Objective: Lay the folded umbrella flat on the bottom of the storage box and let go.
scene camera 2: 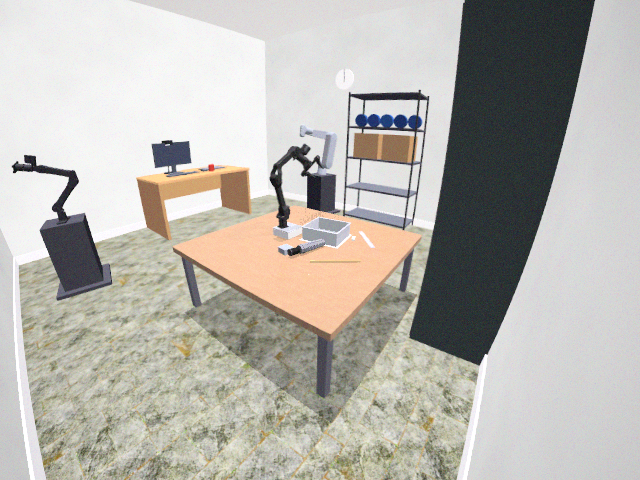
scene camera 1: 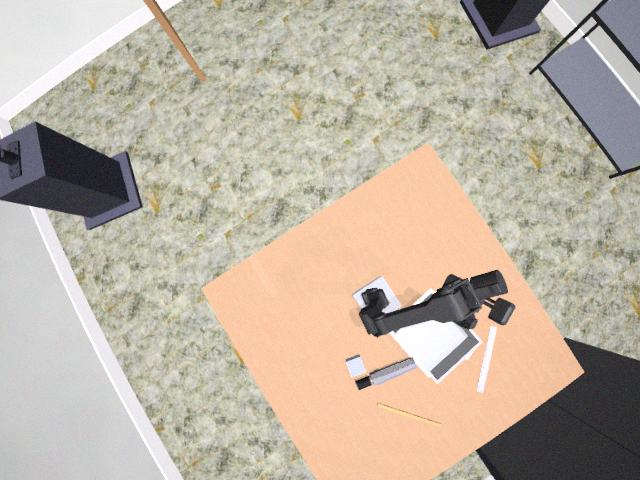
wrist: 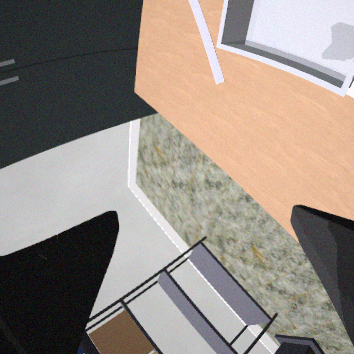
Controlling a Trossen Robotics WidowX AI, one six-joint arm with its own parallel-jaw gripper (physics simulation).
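Where they show: gripper, fingertip midpoint: [scene camera 2: 319, 173] [scene camera 1: 486, 300] [wrist: 206, 217]; arm's base, origin of the base link: [scene camera 2: 283, 226] [scene camera 1: 370, 297].
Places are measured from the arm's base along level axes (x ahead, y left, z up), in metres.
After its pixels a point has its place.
Observation:
The folded umbrella [scene camera 1: 393, 370] @(z -0.006, x 0.329, y -0.020 m) [scene camera 2: 311, 246] @(z -0.019, x 0.366, y -0.041 m), grey with a black handle, lies on the table beside the storage box, its far end close to the box wall. Whether they touch is unclear. The umbrella does not show in the wrist view. The storage box [scene camera 1: 454, 359] @(z 0.010, x 0.374, y 0.239 m) [scene camera 2: 316, 236] @(z -0.010, x 0.280, y 0.078 m) [wrist: 237, 22] @(z -0.007, x 0.347, y 0.311 m) is light grey and open-topped; the arm hides part of it in scene camera 1, and a shadow falls on its bottom in the wrist view. My gripper [wrist: 206, 217] @(z 0.371, x 0.072, y 0.285 m) is open and empty, its two black fingers wide apart. It is raised high above the table, away from the umbrella.
A white ruler-like strip [scene camera 1: 486, 359] @(z -0.055, x 0.462, y 0.395 m) [scene camera 2: 366, 239] @(z -0.055, x 0.469, y 0.391 m) [wrist: 207, 42] @(z -0.055, x 0.434, y 0.416 m) lies beyond the box. A small pale block [scene camera 1: 355, 365] @(z -0.020, x 0.257, y -0.167 m) [scene camera 2: 284, 249] @(z -0.021, x 0.291, y -0.195 m) is beside the umbrella's handle. A thin yellow stick [scene camera 1: 409, 414] @(z -0.046, x 0.556, y -0.022 m) [scene camera 2: 334, 261] @(z -0.050, x 0.561, y -0.032 m) lies nearby. A tall dark cabinet [scene camera 1: 594, 408] [scene camera 2: 491, 180] [wrist: 60, 85] stands past the table.

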